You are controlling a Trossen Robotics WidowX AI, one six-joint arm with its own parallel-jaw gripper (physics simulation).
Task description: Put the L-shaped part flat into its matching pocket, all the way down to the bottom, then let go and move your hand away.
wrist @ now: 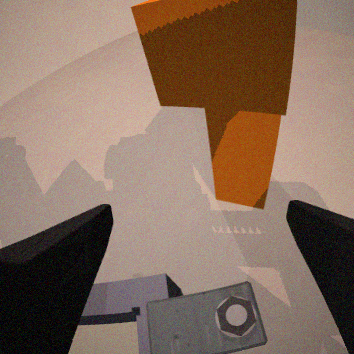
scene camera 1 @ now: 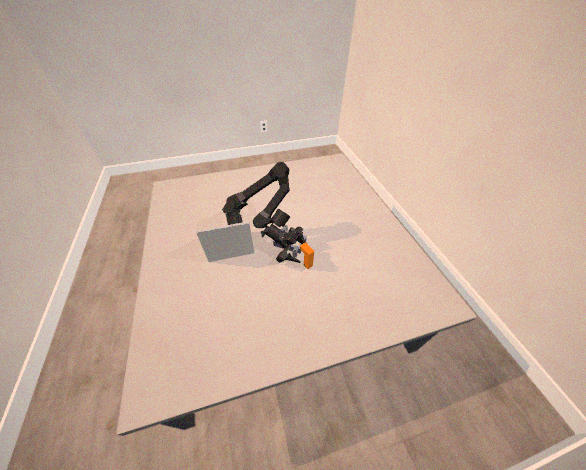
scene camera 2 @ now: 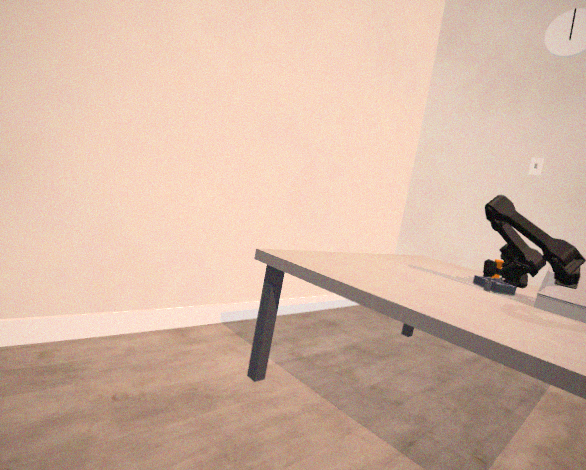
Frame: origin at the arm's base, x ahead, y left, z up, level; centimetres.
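Seen in the pictures: gripper, fingertip midpoint: (wrist: pixel 201 212); arm's base, origin of the base link: (scene camera 1: pixel 234 225) (scene camera 2: pixel 567 279).
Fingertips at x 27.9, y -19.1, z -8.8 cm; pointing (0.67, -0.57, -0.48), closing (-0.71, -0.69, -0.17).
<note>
Pixels of each thing's top centre, then the offset from my fingertips to it. "pt": a spot on its surface instead. Level surfaces: height alone.
- orange L-shaped part, middle of its top: (scene camera 1: pixel 307 248) (scene camera 2: pixel 499 260) dz +8.2, dx -0.2, dy -2.9 cm
- grey-blue pocket frame, middle of its top: (scene camera 2: pixel 495 277) (scene camera 1: pixel 290 236) dz +2.0, dx -3.8, dy +10.9 cm
- grey block with a hex nut, surface spot: (wrist: pixel 185 327) pt dz +1.3, dx -3.0, dy +3.9 cm
- table, its level: dz -2.8 cm
The orange L-shaped part (scene camera 1: pixel 308 258) (scene camera 2: pixel 499 264) (wrist: pixel 225 55) stands upright on the table, with its thick arm at the top and a narrower leg below. It is ahead of the fingers in the wrist view. My gripper (scene camera 1: pixel 302 251) (scene camera 2: pixel 501 271) (wrist: pixel 201 212) is open, low over the table, with nothing between its fingers. The grey-blue pocket frame (scene camera 2: pixel 504 287) (wrist: pixel 127 297) lies low on the table, below and between the fingers in the wrist view. It is mostly hidden behind the gripper in scene camera 1, and its pocket's full outline does not show.
A grey block with a hex nut (wrist: pixel 185 327) sits against the pocket frame. A large grey panel-like box (scene camera 1: pixel 226 243) (scene camera 2: pixel 560 304) stands beside the arm's base. The table (scene camera 1: pixel 240 330) (scene camera 2: pixel 350 280) has its long front edge well away from the gripper.
</note>
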